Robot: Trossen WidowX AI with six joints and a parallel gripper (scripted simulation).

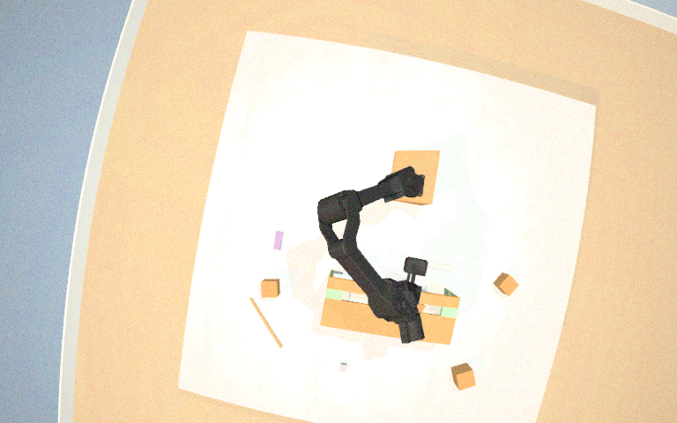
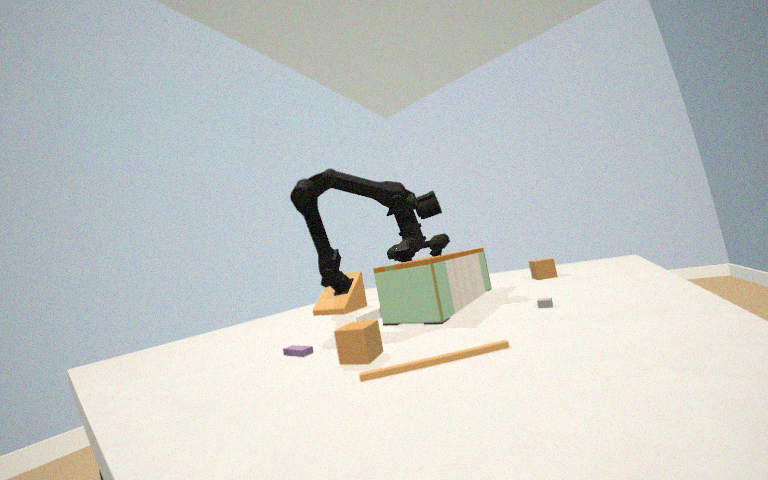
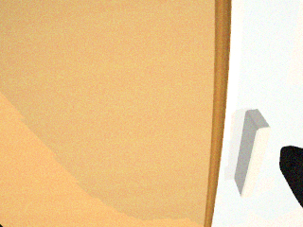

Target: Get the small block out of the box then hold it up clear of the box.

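Right now the orange block is 6 cm ahead of my gripper tip and 2 cm to the left of it. From my gripper tip the other things lie so: grey block (31 cm ahead, 17 cm to the right, 8 cm below); purple tile (43 cm to the right, 8 cm below, 8 cm behind); clear-fronted box (6 cm to the right, 3 cm ahead, 2 cm below).
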